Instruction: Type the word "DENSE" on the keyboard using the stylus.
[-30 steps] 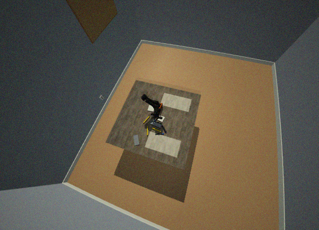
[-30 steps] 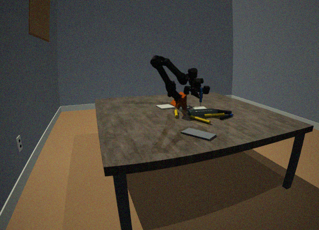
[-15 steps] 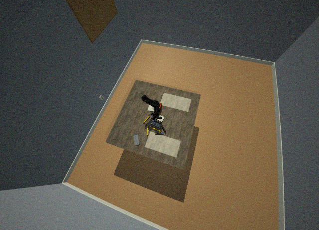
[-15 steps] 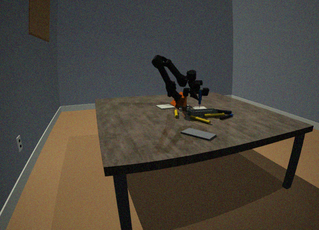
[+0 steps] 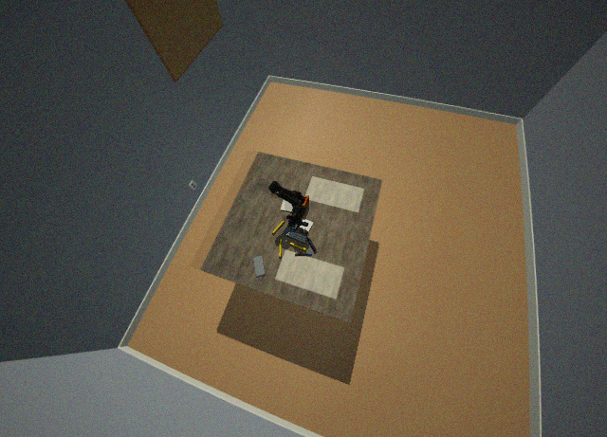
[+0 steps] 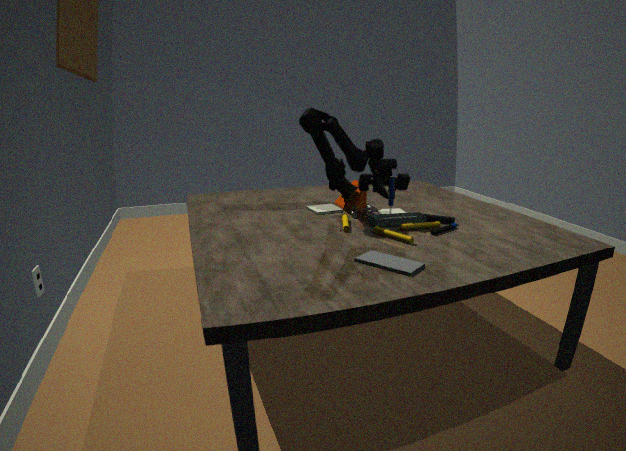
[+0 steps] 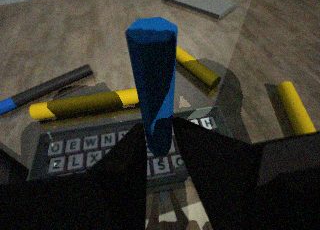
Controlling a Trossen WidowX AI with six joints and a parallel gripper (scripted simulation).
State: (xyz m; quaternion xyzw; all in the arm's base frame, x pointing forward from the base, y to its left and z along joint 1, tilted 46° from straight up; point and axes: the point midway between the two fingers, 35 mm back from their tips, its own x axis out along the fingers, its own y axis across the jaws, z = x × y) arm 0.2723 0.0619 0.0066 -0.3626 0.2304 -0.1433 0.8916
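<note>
Right now the blue-capped pen is 140 mm ahead of my gripper tip, 160 mm to the left of it and 80 mm below it. Round my gripper tip: grey slab 360 mm ahead, 190 mm to the right, 80 mm below; yellow marker 10 mm behind, 160 mm to the right, 80 mm below; blue stylus 20 mm below.
</note>
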